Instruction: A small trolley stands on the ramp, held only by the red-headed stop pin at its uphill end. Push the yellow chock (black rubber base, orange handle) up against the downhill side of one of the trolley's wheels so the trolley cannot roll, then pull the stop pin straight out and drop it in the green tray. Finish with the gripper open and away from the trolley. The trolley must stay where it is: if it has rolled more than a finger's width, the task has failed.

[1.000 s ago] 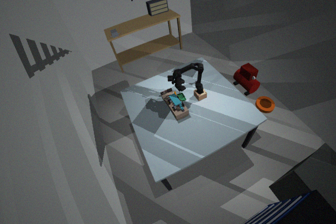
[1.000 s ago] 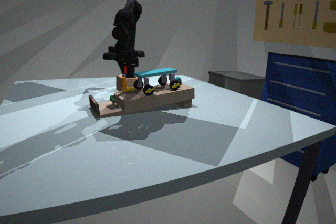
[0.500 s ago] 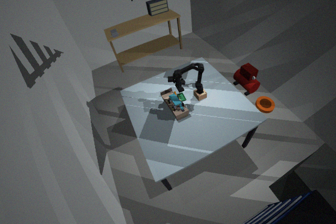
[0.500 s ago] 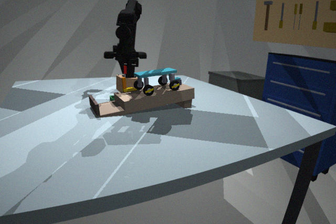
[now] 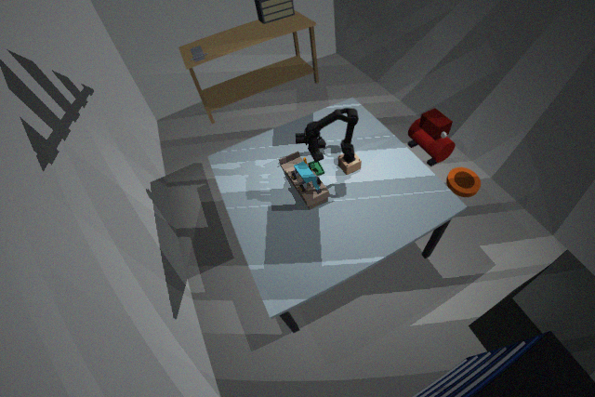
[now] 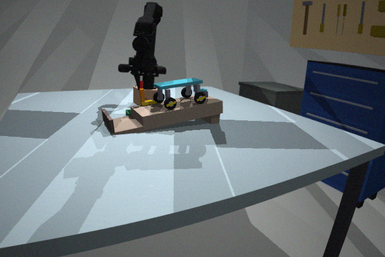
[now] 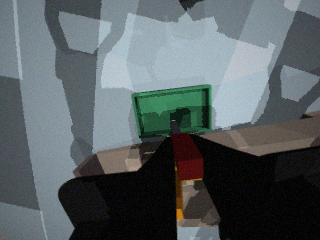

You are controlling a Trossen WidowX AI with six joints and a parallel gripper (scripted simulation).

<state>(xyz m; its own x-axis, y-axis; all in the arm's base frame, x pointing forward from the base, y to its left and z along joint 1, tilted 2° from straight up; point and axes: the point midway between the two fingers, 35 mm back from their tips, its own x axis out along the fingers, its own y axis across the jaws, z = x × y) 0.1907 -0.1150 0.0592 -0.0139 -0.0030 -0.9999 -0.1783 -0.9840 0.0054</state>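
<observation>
The green tray is 120 mm below my gripper tip. From my gripper tip the other things lie so: blue-topped trolley 130 mm ahead, 100 mm to the left; then yellow chock 70 mm ahead, 30 mm below; then red-headed stop pin right at my gripper tip.
</observation>
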